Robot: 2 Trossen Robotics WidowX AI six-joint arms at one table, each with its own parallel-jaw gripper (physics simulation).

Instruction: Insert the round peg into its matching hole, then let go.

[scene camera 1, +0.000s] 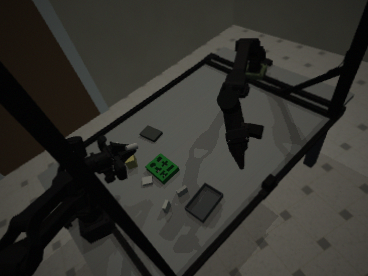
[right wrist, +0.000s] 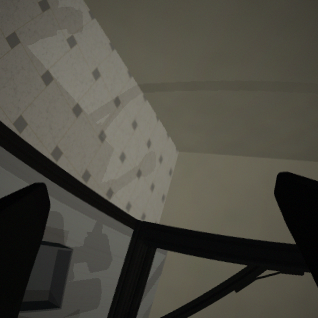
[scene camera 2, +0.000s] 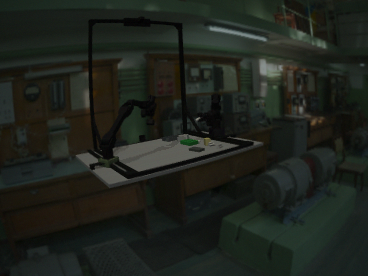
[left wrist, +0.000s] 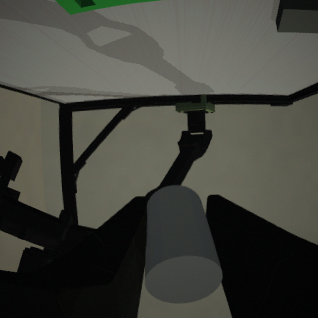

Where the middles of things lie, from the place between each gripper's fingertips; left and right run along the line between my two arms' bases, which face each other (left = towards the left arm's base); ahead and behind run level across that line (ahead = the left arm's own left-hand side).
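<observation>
The dark tray (scene camera 1: 201,205) is 18 cm below my right hand, 9 cm ahead of it and 10 cm to the left of it. My left hand is 15 cm above the dark tray, 27 cm past it and 4 cm to the left of it.
</observation>
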